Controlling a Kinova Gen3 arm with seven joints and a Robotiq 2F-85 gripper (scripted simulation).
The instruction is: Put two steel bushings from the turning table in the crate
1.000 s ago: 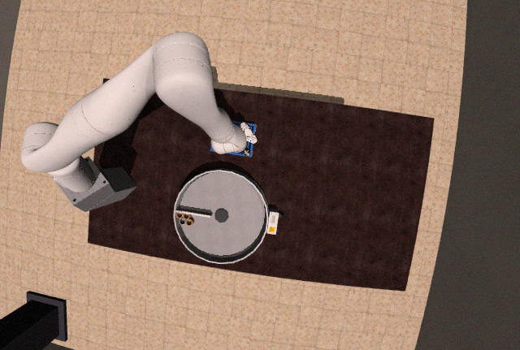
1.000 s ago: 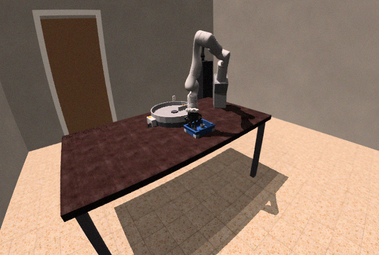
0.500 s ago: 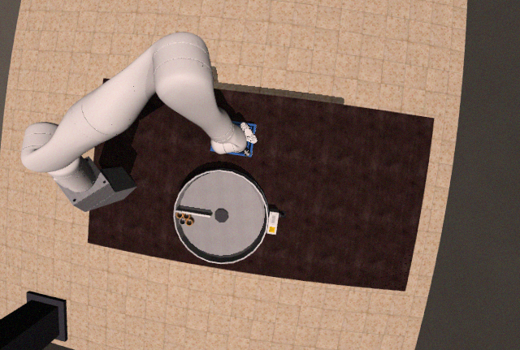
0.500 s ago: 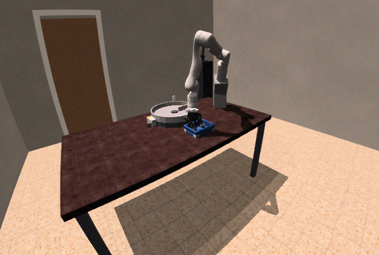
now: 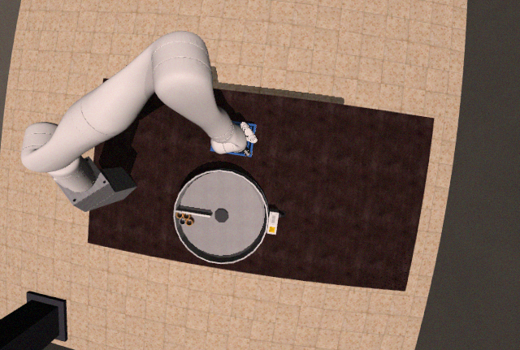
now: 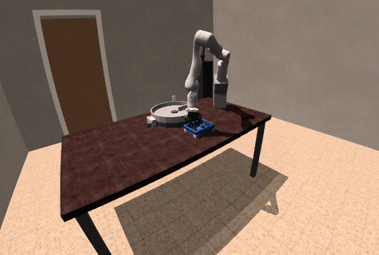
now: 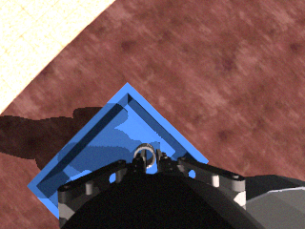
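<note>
The blue crate is 4 cm behind my hand, 2 cm to the left of it and 2 cm below it. Also, from my hand: round grey turning table 6 cm behind, 33 cm to the right, 1 cm above.
</note>
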